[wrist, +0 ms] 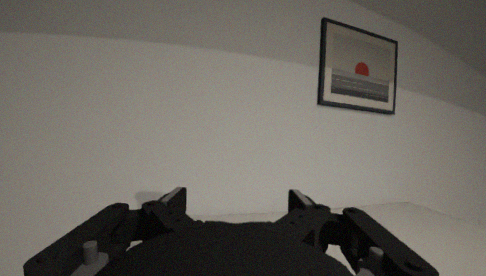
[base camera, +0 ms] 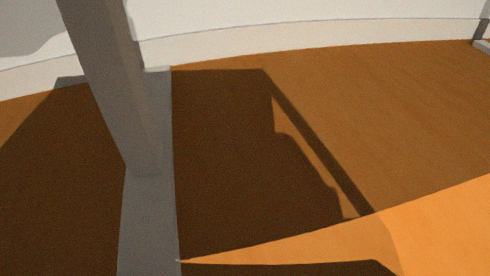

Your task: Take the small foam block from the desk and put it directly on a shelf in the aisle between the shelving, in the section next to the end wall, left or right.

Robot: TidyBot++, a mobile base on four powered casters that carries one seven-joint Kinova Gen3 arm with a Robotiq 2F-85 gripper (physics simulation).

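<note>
My gripper (wrist: 237,200) is open, its two fingers wide apart with no object seen between them. It points towards the wall, low in the wrist view. The pale desk top (wrist: 440,240) shows at the lower right of the wrist view, behind and below the fingers, and its back edge meets the wall. The foam block does not show in either view; the dark gripper body hides much of the desk top. In the base camera view a grey desk leg (base camera: 107,65) rises at the left from its long foot (base camera: 150,225). The shelving does not show in either view.
A framed picture (wrist: 360,82) with a red sun hangs on the wall (wrist: 225,125) at the upper right. A second desk leg (base camera: 481,28) stands at the far right of the base camera view. A pale baseboard (base camera: 300,37) runs behind the desk legs. Dark shadows lie on the wooden floor (base camera: 400,110).
</note>
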